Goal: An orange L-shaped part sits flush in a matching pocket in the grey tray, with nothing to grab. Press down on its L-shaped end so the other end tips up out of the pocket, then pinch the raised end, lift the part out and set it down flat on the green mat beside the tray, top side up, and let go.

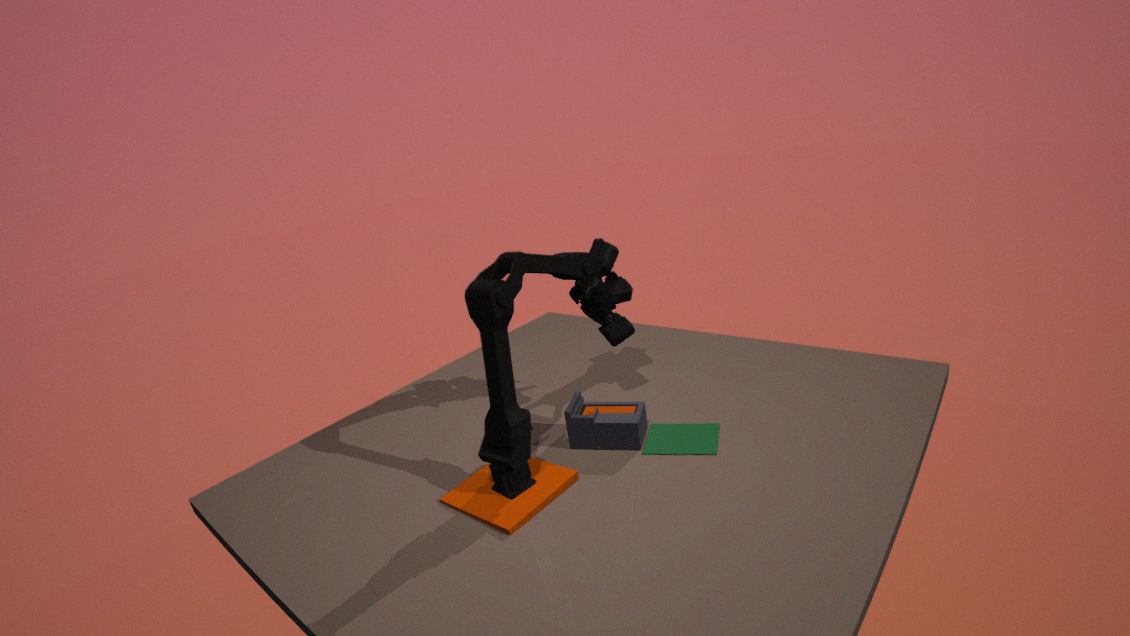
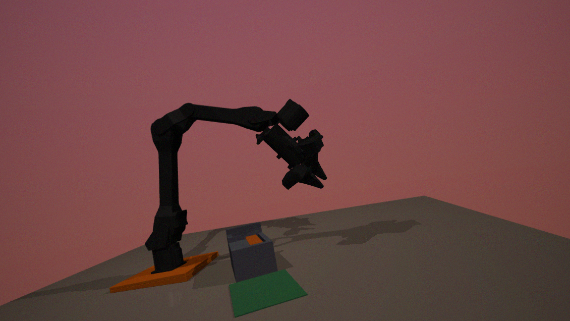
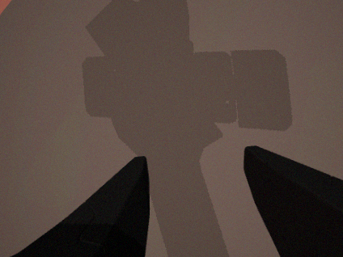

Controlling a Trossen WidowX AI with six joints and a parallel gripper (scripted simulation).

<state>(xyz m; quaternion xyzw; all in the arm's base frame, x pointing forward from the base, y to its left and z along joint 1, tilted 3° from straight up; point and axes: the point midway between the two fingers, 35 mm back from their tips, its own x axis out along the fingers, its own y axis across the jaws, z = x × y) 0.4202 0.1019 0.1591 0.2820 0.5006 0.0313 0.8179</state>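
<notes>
Right now the orange L-shaped part is 190 mm behind my gripper tip, 130 mm to the right of it and 110 mm below it. Round my gripper tip: green mat (280 mm to the right, 170 mm below, 110 mm behind).
</notes>
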